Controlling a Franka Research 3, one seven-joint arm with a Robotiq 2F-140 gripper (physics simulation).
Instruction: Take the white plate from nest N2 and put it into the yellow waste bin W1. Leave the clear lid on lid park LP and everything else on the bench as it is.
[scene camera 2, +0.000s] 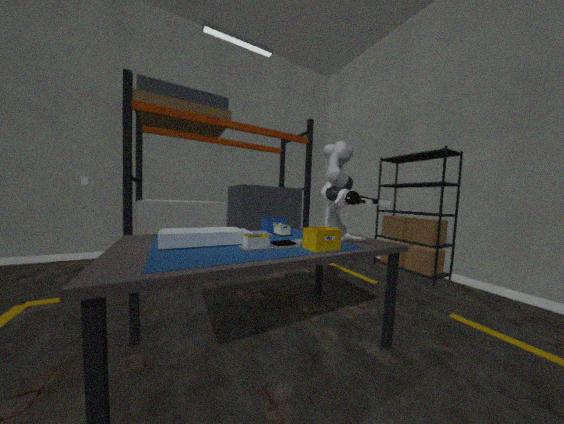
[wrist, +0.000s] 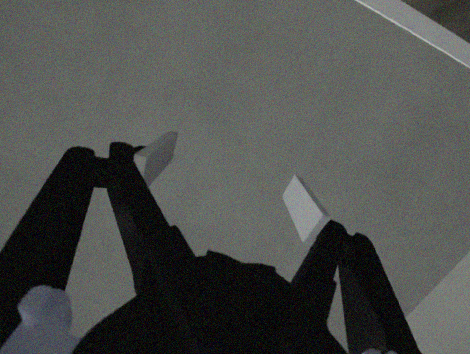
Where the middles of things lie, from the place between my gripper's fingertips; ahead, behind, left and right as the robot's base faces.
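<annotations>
Long white box (scene camera 2: 168, 238): a fair way below my hand, far ahead of it and far to the right of it.
</annotations>
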